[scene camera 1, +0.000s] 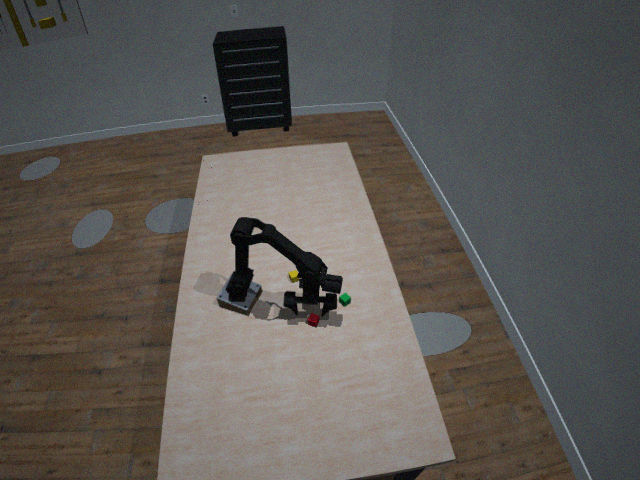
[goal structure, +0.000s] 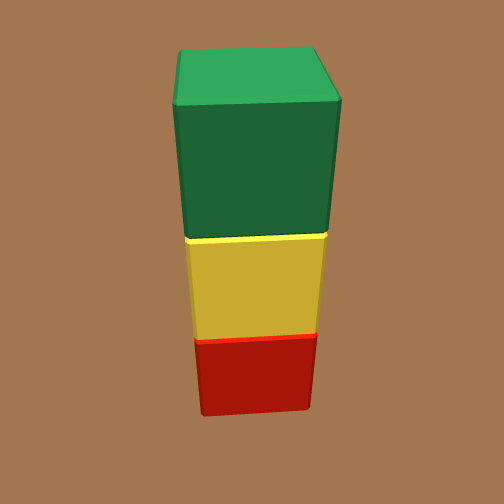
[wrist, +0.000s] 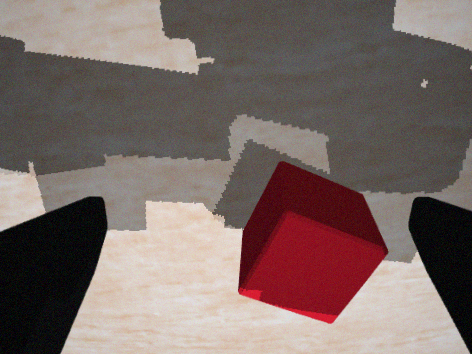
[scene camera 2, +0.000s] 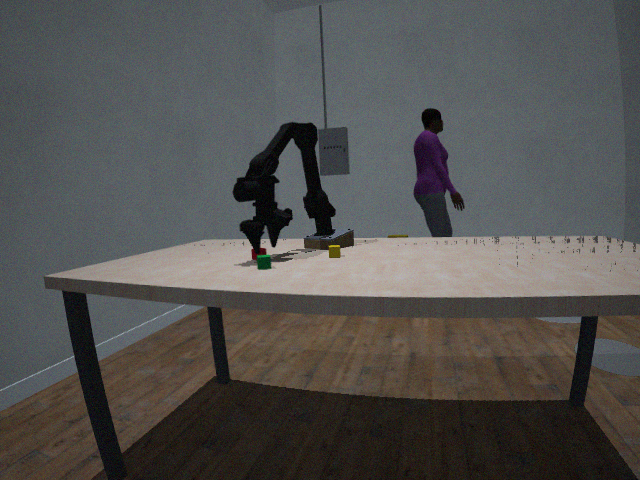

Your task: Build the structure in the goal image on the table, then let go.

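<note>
A red cube rests on the table. My gripper is open and empty above the red cube. In the wrist view the cube shows between the two dark fingertips, right of their middle and turned at an angle to them. A green cube sits apart from it, on the side away from the arm's base. A yellow cube sits apart from both.
The arm's base plate stands on the table to the left of the cubes in scene camera 1. A black drawer cabinet stands on the floor beyond the table. A person in a purple top stands behind the table.
</note>
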